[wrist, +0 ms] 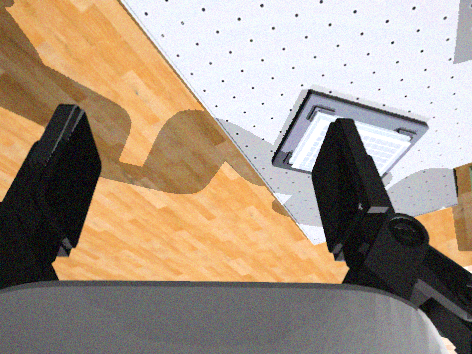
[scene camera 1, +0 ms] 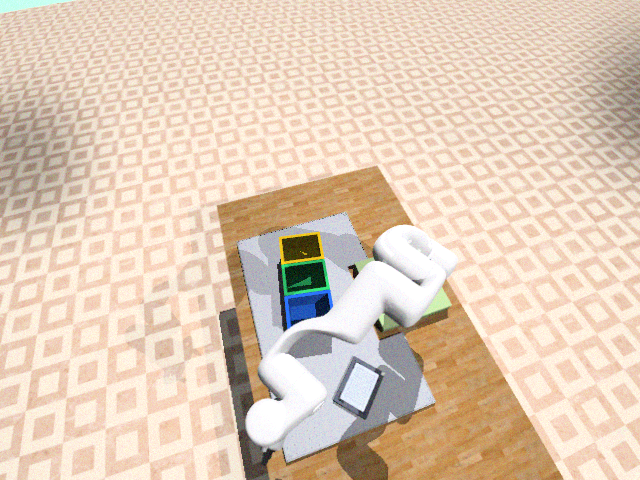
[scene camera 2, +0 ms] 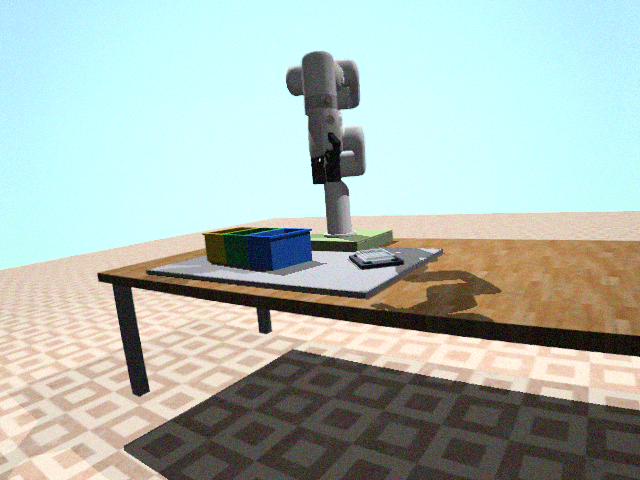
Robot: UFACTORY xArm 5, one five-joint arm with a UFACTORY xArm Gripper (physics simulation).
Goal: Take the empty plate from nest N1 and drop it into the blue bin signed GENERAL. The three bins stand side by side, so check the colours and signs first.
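Note:
The pale, flat plate (scene camera 1: 360, 386) (scene camera 2: 374, 255) (wrist: 382, 145) lies in a dark square nest (scene camera 1: 363, 413) (scene camera 2: 379, 265) (wrist: 370, 116). No nest label is legible. The blue bin (scene camera 1: 310, 307) (scene camera 2: 292, 251) stands at the end of the bin row nearest the nest; the arm crosses over part of it in scene camera 1. No sign is readable. My gripper (scene camera 1: 266, 457) (scene camera 2: 325, 178) (wrist: 210, 141) is open and empty, high above the table and off to one side of the plate. In the wrist view its right finger covers part of the plate.
The green bin (scene camera 1: 305, 279) (scene camera 2: 236, 250) stands between the blue bin and the yellow bin (scene camera 1: 301, 248) (scene camera 2: 214, 249). They stand on a grey board (scene camera 1: 320, 434) (scene camera 2: 320, 281) (wrist: 240, 50) with the nest. The arm's light-green base (scene camera 1: 439, 304) (scene camera 2: 374, 237) is beside the board.

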